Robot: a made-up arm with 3 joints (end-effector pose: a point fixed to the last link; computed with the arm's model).
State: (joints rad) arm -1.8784 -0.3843 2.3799
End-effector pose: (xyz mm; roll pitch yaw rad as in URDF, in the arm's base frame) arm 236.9 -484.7 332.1 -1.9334 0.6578 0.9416
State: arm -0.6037 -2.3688 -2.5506
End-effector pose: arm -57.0 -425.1 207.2 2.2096 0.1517 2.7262
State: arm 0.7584 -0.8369 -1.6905
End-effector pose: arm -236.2 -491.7 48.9 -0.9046 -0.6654 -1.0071
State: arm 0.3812 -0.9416 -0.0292
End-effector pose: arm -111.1 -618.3 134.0 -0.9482 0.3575 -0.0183
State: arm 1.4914 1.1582 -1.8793
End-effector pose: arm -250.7 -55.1 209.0 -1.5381 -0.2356 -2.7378
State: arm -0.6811 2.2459 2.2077
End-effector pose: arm 134.1 27.1 154.9 -2.0814 -0.1134 -2.6114
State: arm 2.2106 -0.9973 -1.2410
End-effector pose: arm -33.0 -535.6 339.0 -2.0683 0.8246 -0.8575
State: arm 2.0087 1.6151 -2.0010
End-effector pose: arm -83.4 -15.2 262.0 -1.5417 -0.8675 3.0793
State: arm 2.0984 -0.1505 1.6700
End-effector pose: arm -321.5 -525.9 215.0 2.0994 -0.1614 1.6510
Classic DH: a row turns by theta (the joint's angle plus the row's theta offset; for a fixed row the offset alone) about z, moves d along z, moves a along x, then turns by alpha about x. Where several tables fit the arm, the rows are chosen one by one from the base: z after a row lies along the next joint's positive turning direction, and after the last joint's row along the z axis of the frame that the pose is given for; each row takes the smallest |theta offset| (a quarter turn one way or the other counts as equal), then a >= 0, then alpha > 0; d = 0 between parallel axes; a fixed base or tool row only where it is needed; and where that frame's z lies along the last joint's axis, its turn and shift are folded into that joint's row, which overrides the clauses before.
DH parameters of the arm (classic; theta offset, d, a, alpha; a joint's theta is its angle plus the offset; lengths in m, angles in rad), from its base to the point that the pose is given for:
base (fixed): 0 0.1372 0 -1.5708
joint 1: 1.5708 -0.2662 0.1038 1.5708
joint 2: -1.5708 -0.0171 0.1536 1.5708
joint 3: -0.6661 0 0.1325 0
tool (fixed): 2.2369 -0.2497 0 0

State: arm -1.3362 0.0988 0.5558
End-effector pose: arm 362.6 -525.5 18.0 -1.1326 -0.9942 1.2981
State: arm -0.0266 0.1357 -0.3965
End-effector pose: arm -122.7 -448.5 -246.9 0.1355 0.0277 -0.3928
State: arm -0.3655 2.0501 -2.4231
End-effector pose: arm -19.8 -34.8 121.6 -2.4076 0.9520 2.5909
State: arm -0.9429 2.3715 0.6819
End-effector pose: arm 91.3 113.0 52.4 -2.7133 -1.0888 -1.3512
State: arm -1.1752 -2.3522 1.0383
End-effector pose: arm -236.0 -248.4 269.4 -1.8536 -0.2349 -0.6737
